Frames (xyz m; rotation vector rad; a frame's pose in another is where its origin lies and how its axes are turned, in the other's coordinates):
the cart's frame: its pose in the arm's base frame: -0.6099 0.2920 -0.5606 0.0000 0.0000 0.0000
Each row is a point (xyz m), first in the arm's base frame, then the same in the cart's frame.
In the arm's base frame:
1: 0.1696 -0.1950 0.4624
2: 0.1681 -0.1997 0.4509
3: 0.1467 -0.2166 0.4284
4: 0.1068 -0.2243 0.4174
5: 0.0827 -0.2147 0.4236
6: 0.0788 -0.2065 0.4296
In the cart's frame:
1: 0.7795 -0.4870 1.0230
2: 0.7780 -0.4917 1.0115
3: 0.7566 -0.5086 0.9890
4: 0.7167 -0.5163 0.9780
5: 0.6926 -0.5067 0.9842
6: 0.6887 -0.4985 0.9902

